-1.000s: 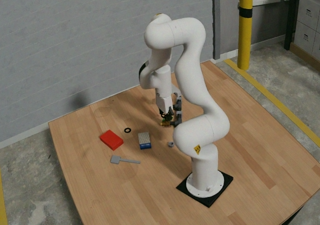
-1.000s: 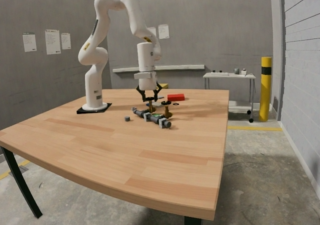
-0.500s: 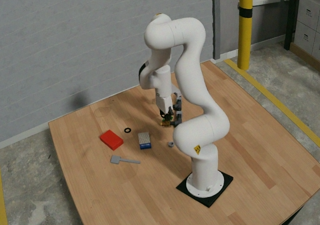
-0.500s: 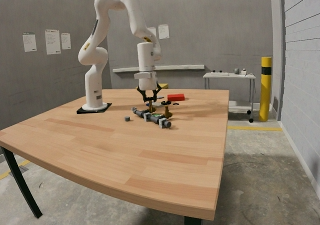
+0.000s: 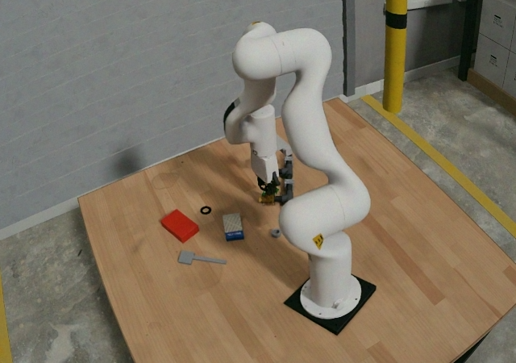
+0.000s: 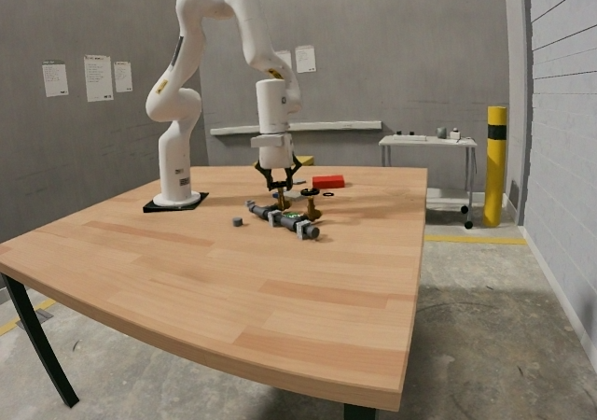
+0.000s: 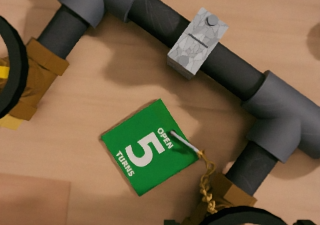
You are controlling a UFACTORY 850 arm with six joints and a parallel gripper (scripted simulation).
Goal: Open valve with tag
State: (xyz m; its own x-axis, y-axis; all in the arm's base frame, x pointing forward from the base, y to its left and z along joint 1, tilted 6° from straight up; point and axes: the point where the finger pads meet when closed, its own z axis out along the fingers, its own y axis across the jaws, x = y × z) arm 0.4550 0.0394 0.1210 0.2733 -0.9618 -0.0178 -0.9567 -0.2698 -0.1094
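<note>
My gripper is now 50 mm short of the green tag, 30 mm to the left of it and 90 mm above it. From my hand the other things lie so: red block 330 mm to the left, 80 mm below; grey paddle-shaped tool 160 mm behind, 300 mm to the left, 90 mm below; blue-and-grey box 70 mm behind, 150 mm to the left, 80 mm below.
</note>
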